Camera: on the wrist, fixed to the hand. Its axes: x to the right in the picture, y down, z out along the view.
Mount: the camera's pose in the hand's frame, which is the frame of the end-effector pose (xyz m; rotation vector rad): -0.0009 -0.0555 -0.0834 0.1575 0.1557 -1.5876
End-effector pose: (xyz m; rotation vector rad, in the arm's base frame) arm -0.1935 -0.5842 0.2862 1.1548 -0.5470 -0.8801
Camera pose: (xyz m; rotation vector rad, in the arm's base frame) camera -0.1473 -0.5456 0.2061 1.7280 0.6193 -2.0480
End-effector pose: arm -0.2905 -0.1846 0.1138 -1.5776 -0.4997 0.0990
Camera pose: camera -0.2751 -0.2630 0.1742 -0.6706 -1.4186 -1.1364
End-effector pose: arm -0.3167 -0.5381 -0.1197 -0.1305 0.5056 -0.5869
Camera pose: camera -0.3859 -0.5816 -0.1776 -0.3357 0.4259 -2.1943
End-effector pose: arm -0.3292 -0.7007 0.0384 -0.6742 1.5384 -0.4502
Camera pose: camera -0.4037 -0.7511 0.0826 -1.6812 0.7781 -1.7815
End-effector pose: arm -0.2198 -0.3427 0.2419 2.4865 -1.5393 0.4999
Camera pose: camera -0.1865 -0.2903 0.3205 2.6982 0.7223 0.4275
